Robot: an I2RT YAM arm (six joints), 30 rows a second.
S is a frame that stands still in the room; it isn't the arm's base.
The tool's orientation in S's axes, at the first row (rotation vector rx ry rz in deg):
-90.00, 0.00, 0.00
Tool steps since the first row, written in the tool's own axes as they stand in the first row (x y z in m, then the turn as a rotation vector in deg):
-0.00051, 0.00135, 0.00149, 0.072, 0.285, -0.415
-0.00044, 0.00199, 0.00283, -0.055, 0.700, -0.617
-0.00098, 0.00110, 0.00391, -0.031, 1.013, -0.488
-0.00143, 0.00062, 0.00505, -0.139, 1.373, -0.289
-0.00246, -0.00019, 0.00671, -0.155, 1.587, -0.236
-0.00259, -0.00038, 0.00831, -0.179, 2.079, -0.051
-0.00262, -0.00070, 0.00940, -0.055, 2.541, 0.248
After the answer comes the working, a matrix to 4 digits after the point.
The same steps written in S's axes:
-0.00051, 0.00149, -0.00135, 0.072, -0.415, -0.285
-0.00044, 0.00283, -0.00199, -0.055, -0.617, -0.700
-0.00098, 0.00391, -0.00110, -0.031, -0.488, -1.013
-0.00143, 0.00505, -0.00062, -0.139, -0.289, -1.373
-0.00246, 0.00671, 0.00019, -0.155, -0.236, -1.587
-0.00259, 0.00831, 0.00038, -0.179, -0.051, -2.079
-0.00262, 0.00940, 0.00070, -0.055, 0.248, -2.541

The tool's axes in the first row as the columns of a matrix, in S's axes (rounded; the answer above uses it unrounded):
1.0000, 0.0000, 0.0000
0.0000, 0.0000, 1.0000
0.0000, -1.0000, 0.0000

